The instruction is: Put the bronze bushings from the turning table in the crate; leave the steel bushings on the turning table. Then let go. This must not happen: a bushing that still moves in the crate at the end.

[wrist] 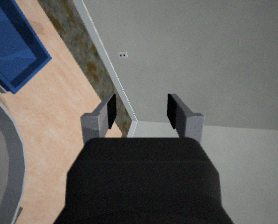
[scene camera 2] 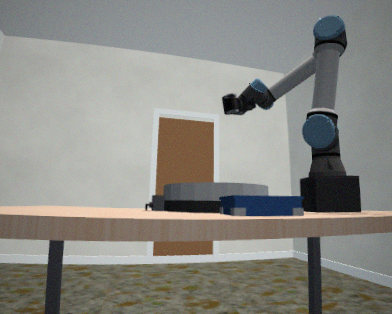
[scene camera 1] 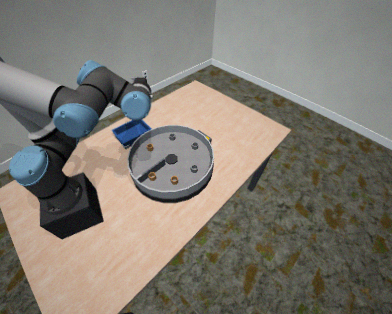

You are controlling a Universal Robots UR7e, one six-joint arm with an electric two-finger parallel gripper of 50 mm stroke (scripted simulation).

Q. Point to a grey turning table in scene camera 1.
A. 180, 156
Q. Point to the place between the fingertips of the gripper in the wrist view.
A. At 141, 104
